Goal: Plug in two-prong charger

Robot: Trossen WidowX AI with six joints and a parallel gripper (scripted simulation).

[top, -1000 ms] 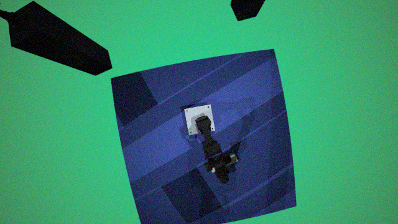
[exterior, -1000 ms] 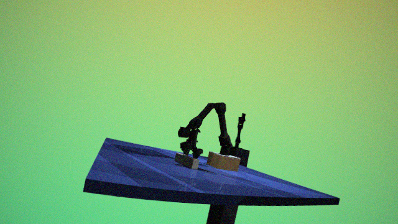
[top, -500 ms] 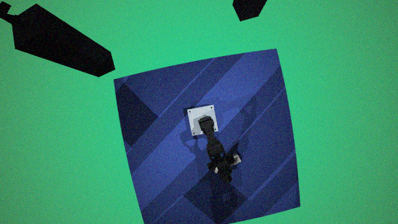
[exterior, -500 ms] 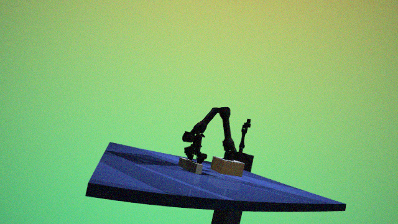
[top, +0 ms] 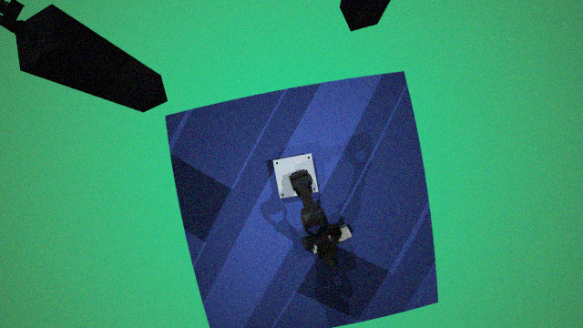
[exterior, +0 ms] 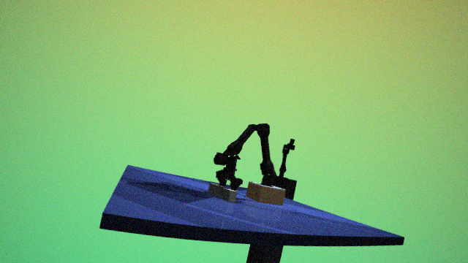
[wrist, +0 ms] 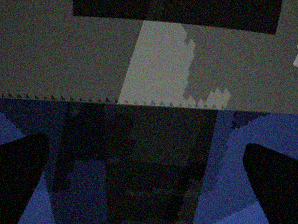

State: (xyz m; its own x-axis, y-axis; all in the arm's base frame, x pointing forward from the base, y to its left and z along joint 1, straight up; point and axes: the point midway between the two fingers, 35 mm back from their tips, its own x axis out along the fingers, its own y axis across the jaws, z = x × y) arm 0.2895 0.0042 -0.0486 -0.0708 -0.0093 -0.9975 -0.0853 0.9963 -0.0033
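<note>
My gripper tip is now 30 mm short of the two-prong charger and 10 mm below it.
</note>
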